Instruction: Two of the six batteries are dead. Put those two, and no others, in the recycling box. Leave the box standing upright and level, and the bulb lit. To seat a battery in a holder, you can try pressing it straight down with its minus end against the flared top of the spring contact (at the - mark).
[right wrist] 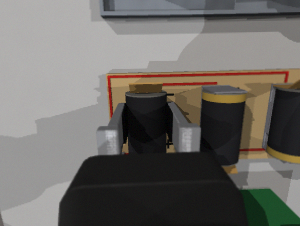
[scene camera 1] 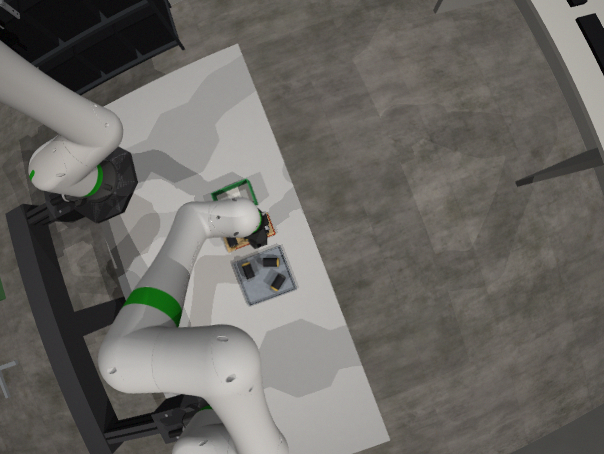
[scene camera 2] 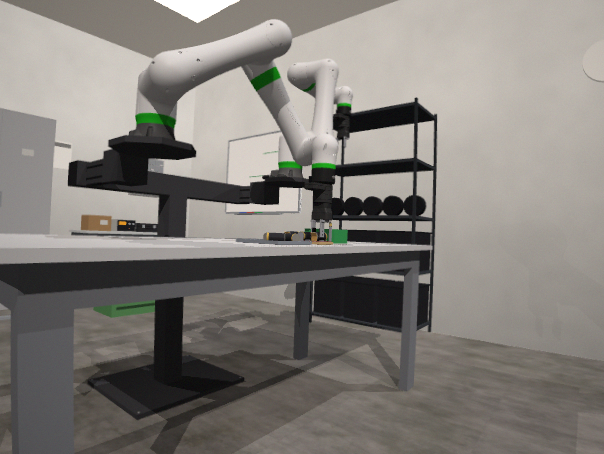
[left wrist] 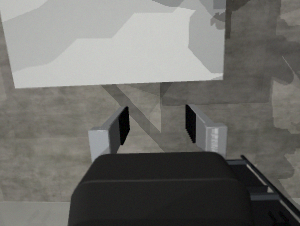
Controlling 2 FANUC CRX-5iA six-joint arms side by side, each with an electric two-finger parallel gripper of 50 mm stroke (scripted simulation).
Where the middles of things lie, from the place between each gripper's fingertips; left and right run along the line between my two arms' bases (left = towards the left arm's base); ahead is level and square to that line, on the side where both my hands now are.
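My right hand: 4 cm above the grey tray [scene camera 1: 257,289], 9 cm past it, 16 cm to the left of it.
My left gripper: 590 mm above the grey tray, 220 mm short of it, 1020 mm to the left of it.
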